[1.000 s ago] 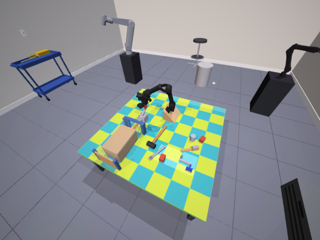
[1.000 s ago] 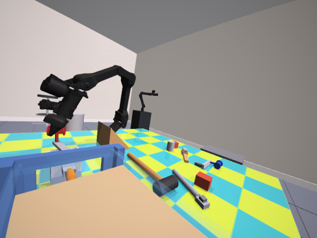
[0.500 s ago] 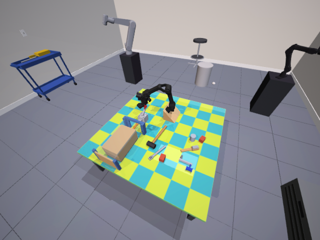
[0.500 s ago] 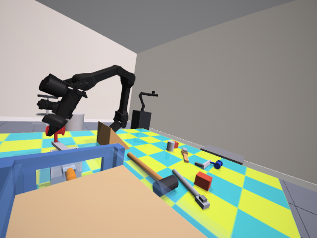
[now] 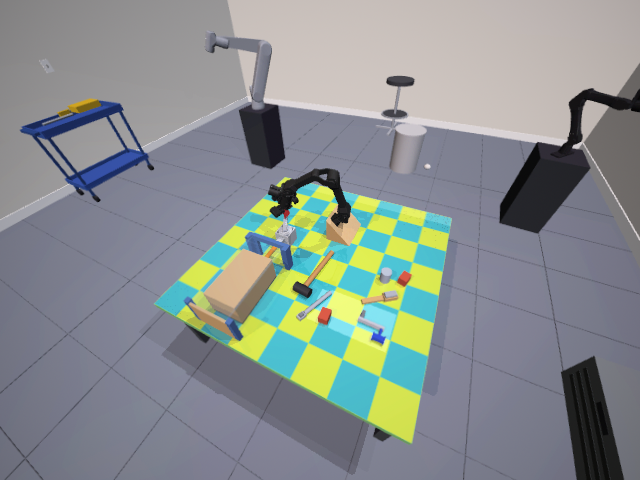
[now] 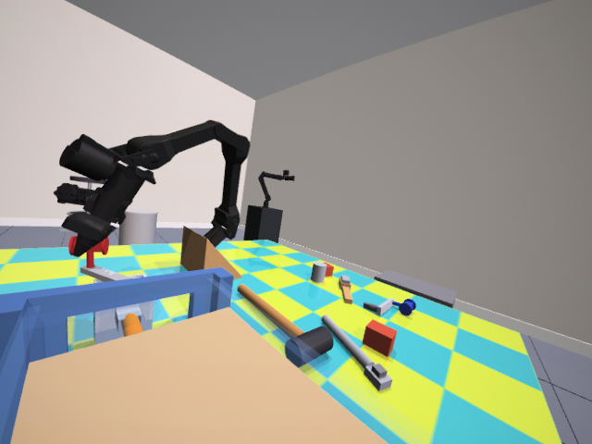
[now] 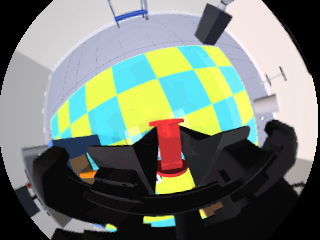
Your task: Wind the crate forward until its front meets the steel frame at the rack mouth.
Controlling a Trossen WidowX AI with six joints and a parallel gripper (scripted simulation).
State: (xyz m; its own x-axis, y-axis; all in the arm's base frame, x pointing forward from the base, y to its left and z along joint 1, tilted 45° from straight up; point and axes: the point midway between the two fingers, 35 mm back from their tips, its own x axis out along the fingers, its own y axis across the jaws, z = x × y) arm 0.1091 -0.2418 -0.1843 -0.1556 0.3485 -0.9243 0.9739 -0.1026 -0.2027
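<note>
The winch handle lies 4 cm ahead of my gripper tip, 4 cm to the left of it and 3 cm below it. Round my gripper tip: brush 22 cm ahead, 72 cm to the left, 11 cm below; red grip 2 cm to the left; grey winch 7 cm ahead, 6 cm to the left, 10 cm below.
</note>
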